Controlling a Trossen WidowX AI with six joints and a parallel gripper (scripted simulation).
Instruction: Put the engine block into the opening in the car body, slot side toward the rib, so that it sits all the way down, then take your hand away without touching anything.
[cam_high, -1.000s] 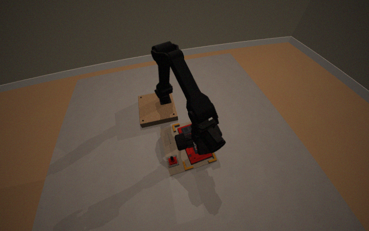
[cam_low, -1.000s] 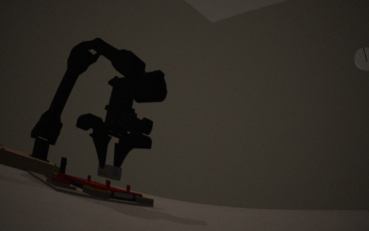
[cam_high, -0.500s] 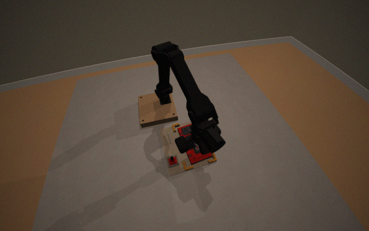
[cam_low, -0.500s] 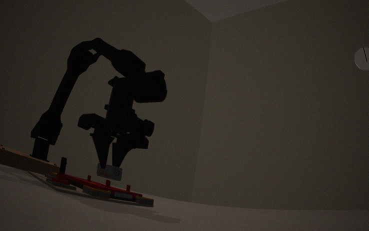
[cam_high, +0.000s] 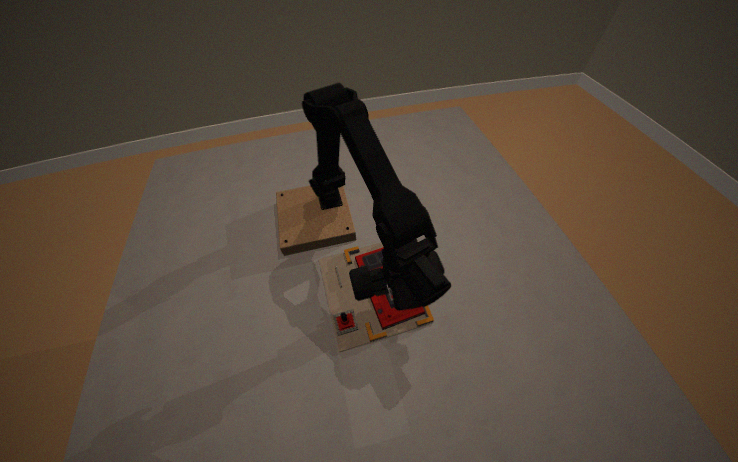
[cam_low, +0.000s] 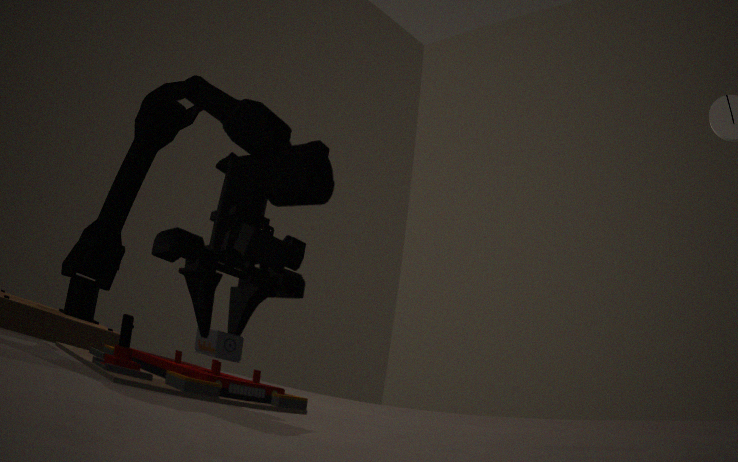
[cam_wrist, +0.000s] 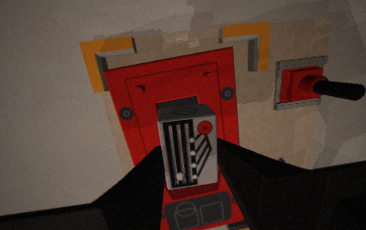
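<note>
Right now my gripper tip is 10 mm above the engine block. Round my gripper tip: black peg: 20 mm ahead, 120 mm to the right, 30 mm below.
</note>
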